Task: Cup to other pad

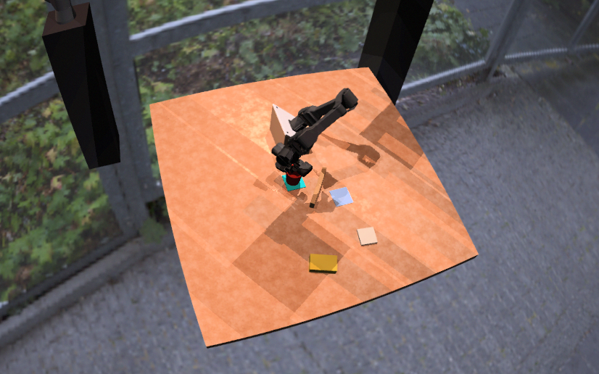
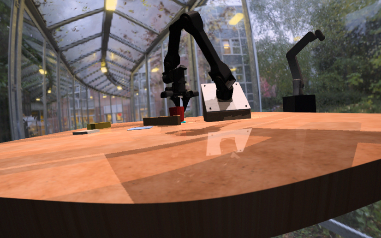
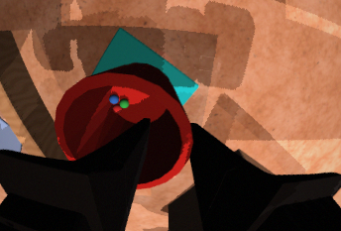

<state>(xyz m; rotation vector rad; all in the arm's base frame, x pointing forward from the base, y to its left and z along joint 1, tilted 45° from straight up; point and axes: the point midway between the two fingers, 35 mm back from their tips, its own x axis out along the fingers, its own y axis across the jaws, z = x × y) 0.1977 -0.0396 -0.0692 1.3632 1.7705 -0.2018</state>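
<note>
My gripper tip is 2 cm short of the red cup, 1 cm to the right of it and 1 cm above it. The rest, counted from my gripper tip: wooden bar (9 cm ahead, 11 cm to the left, 4 cm below); pale blue pad (15 cm ahead, 20 cm to the left, 6 cm below); teal pad (3 cm ahead, 2 cm to the left, 6 cm below).
</note>
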